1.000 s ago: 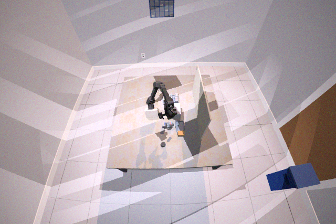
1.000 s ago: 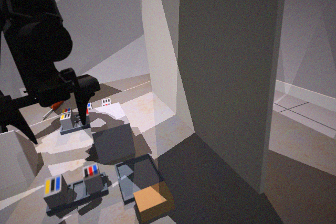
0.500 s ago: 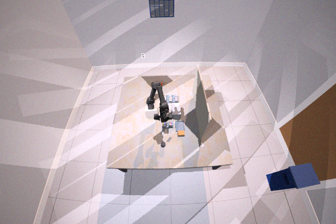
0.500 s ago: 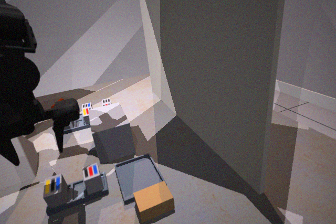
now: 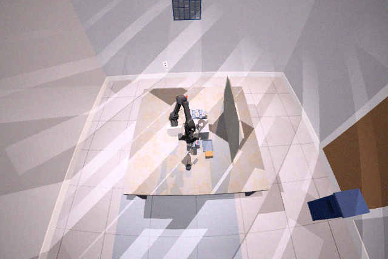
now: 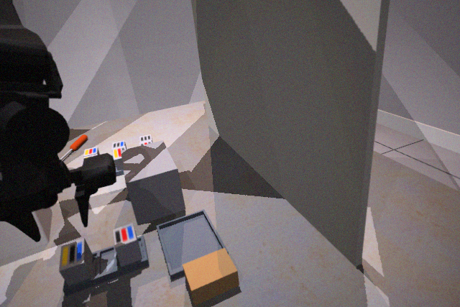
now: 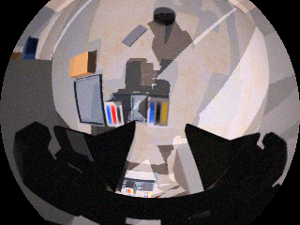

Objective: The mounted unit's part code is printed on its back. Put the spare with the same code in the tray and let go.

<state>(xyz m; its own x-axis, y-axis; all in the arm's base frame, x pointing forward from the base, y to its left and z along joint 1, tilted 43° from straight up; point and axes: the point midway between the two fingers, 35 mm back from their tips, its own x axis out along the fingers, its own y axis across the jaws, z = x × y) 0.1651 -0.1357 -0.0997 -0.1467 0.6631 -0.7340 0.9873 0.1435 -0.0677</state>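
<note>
My gripper tip is now 50 mm above the grey spare. Also, from my gripper tip: grey base plate (40 mm ahead, 10 mm to the left, 90 mm below); grey tray (180 mm ahead, 10 mm to the left, 90 mm below); brown box (200 mm ahead, 90 mm to the right, 80 mm below).
</note>
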